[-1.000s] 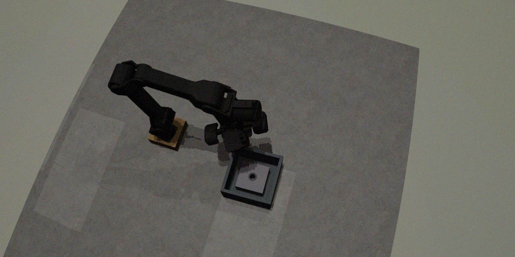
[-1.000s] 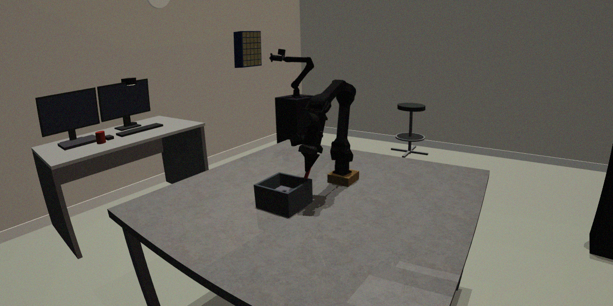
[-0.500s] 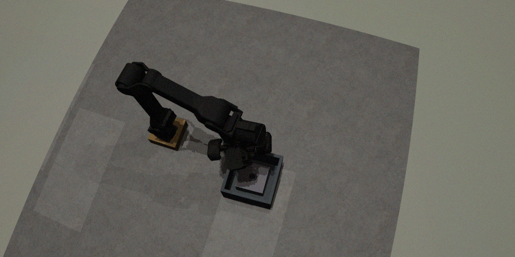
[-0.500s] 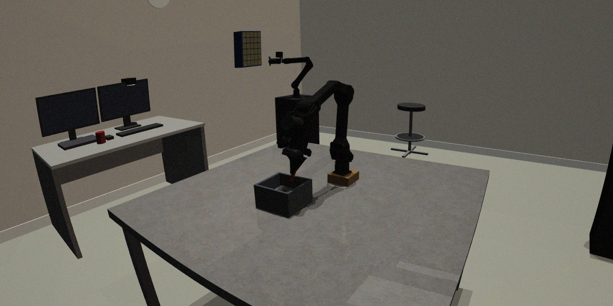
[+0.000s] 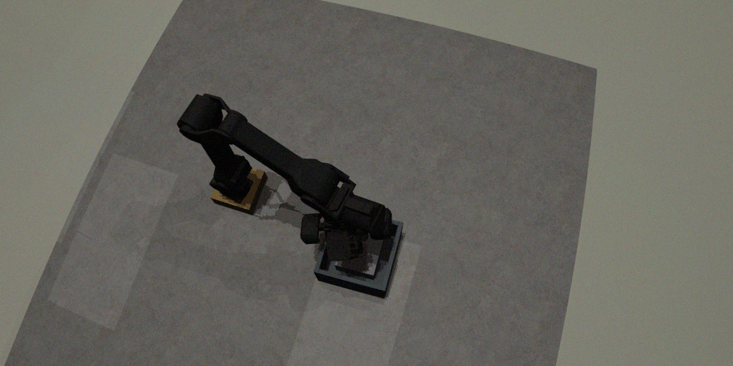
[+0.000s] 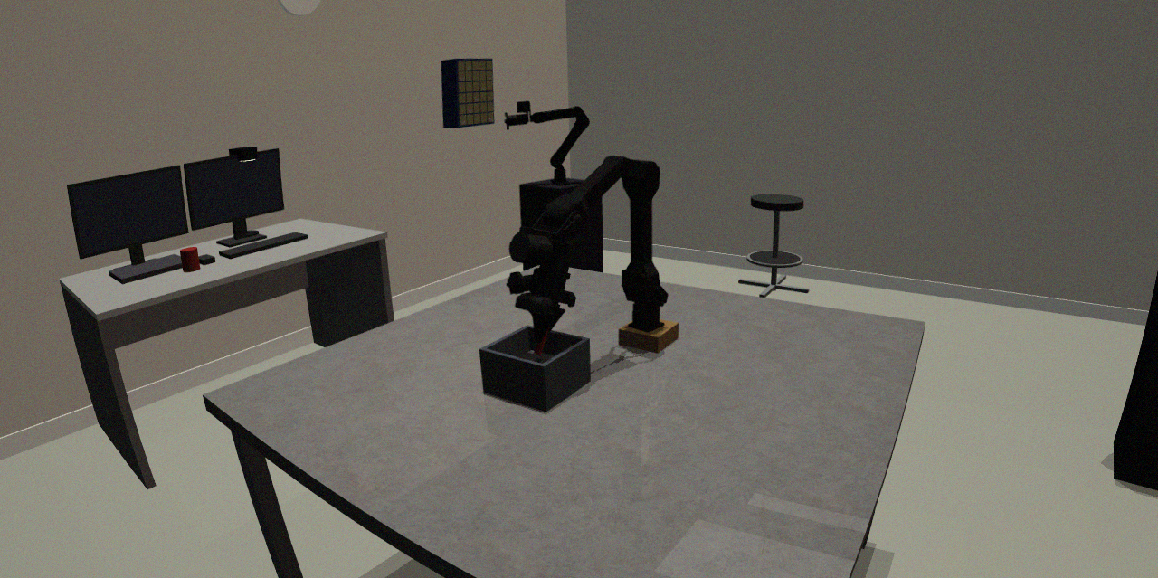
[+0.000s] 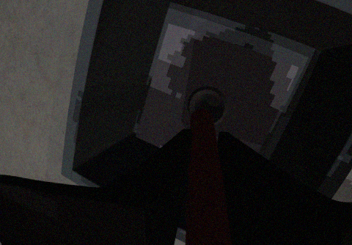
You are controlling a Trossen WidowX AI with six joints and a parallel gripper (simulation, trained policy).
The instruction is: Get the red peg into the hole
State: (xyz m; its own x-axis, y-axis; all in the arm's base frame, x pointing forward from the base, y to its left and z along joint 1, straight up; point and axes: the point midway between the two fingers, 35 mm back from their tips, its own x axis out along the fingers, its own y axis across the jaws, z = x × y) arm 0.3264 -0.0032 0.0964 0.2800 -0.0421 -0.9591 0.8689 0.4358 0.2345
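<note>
The red peg is 1 cm behind my gripper tip, 1 cm to the left of it and 1 cm above it. The rest, counted from my gripper tip: dark box: 1 cm ahead, 8 cm below; plate: 1 cm ahead, 6 cm below.
</note>
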